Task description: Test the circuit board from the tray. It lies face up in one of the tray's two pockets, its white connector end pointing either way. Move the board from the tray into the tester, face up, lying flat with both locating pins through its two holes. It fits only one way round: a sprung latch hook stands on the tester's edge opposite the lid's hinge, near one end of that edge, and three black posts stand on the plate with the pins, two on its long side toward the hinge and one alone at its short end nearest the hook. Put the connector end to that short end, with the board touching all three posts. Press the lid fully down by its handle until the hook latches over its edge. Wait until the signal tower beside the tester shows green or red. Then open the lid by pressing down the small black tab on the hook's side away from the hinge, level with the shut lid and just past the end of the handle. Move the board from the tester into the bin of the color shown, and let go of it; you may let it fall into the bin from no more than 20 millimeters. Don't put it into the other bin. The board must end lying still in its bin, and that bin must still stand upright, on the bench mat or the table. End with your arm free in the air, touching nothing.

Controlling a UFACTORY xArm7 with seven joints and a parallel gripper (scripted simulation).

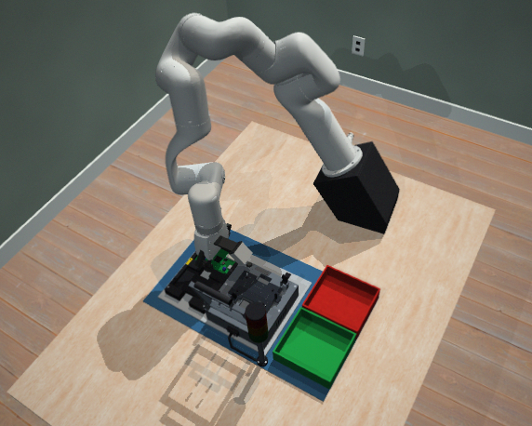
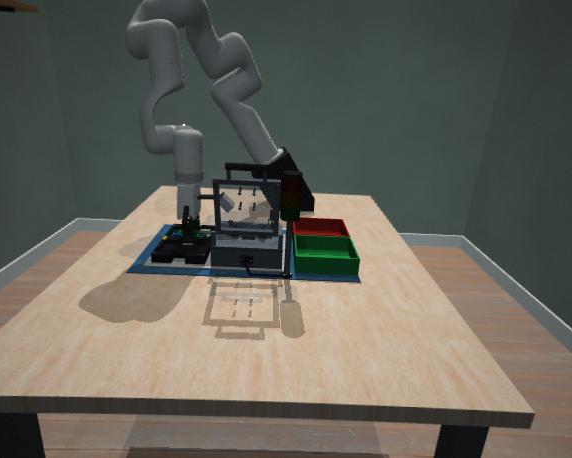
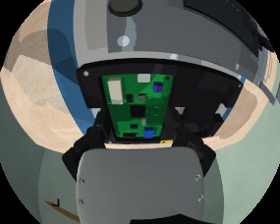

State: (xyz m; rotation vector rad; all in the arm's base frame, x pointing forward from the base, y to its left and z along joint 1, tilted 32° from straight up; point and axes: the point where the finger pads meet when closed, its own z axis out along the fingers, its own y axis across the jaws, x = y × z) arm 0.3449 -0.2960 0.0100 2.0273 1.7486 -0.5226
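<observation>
My gripper is now right at the green circuit board. Round my hand: clear lid: 210 mm ahead, 140 mm to the left, 160 mm above; then tester plate: 90 mm ahead, 170 mm to the left, 50 mm above; then red bin: 10 mm ahead, 370 mm to the left, 10 mm below.
</observation>
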